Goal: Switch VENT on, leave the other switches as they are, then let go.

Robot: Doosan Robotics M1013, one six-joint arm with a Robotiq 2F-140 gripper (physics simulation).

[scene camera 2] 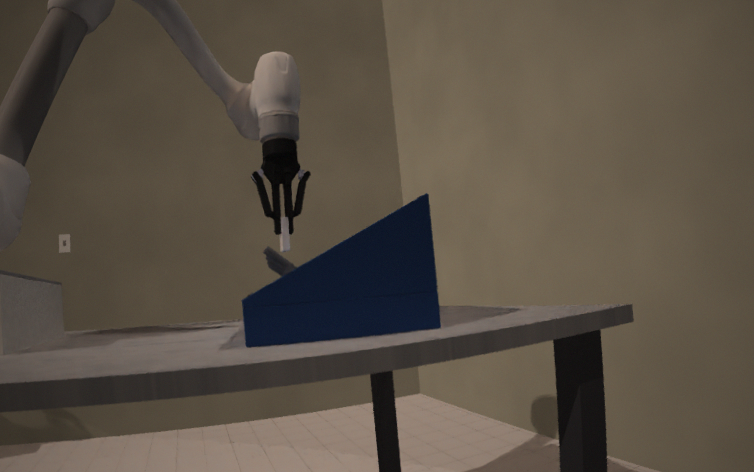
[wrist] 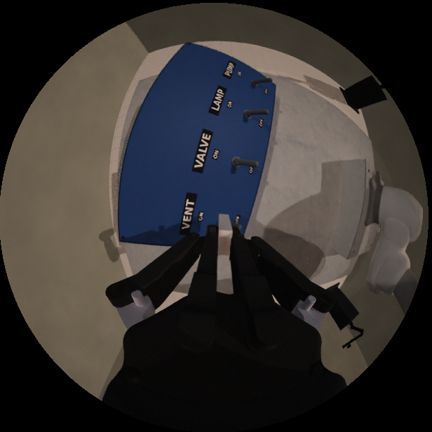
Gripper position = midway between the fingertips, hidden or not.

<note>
In view: the gripper (scene camera 2: pixel 285 250) and a blue sloped switch panel (scene camera 2: pixel 382 280).
The gripper is seen too in the wrist view (wrist: pixel 222 222). The blue sloped switch panel is seen too in the wrist view (wrist: pixel 179 171).
</note>
